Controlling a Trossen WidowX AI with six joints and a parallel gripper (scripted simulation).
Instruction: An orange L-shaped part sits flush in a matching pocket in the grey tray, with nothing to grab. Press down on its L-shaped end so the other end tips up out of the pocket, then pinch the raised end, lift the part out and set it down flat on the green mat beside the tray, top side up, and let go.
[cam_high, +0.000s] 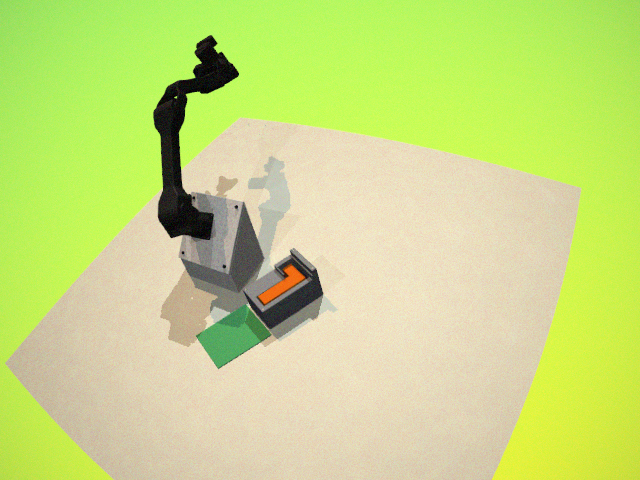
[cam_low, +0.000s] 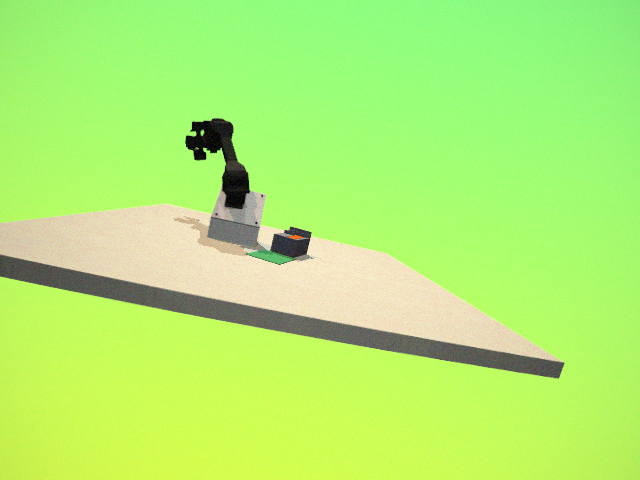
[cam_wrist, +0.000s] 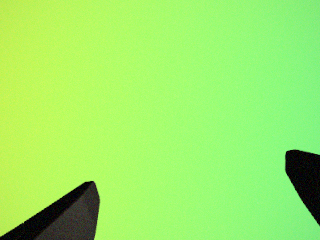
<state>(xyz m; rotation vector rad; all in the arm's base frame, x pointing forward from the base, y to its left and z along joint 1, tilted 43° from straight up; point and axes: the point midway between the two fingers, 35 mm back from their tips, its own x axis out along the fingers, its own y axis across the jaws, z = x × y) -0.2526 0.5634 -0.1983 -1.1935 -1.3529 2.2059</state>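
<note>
Right now my gripper tip is 620 mm to the left of the orange L-shaped part, 520 mm short of it and 310 mm above it. Also, from my gripper tip: green mat (770 mm to the right, 440 mm ahead, 380 mm below).
</note>
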